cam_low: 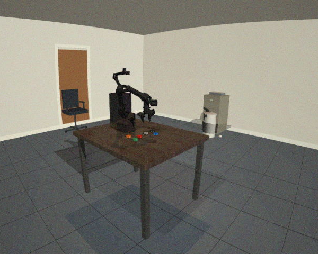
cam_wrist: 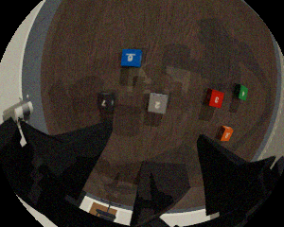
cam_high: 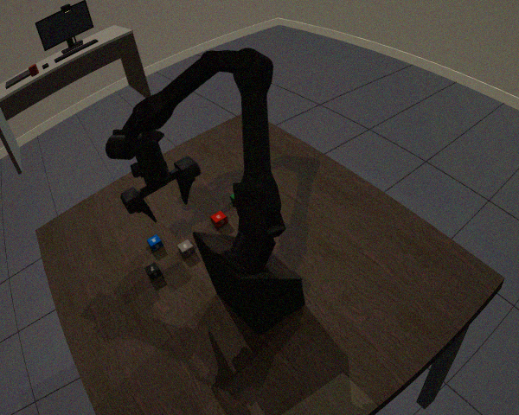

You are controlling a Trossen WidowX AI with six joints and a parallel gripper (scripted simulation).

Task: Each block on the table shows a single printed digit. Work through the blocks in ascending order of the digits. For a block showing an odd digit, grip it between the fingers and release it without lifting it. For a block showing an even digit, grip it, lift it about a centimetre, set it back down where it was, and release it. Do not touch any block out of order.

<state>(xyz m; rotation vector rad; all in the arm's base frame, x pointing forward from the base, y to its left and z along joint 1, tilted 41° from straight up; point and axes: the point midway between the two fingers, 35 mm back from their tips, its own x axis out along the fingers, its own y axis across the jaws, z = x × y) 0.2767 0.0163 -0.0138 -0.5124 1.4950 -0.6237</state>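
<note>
The grey block is 120 mm below my gripper tip. Round my gripper tip: blue block (80 mm ahead, 50 mm to the left, 120 mm below); black block (10 mm behind, 100 mm to the left, 120 mm below); red block (20 mm ahead, 120 mm to the right, 120 mm below).
</note>
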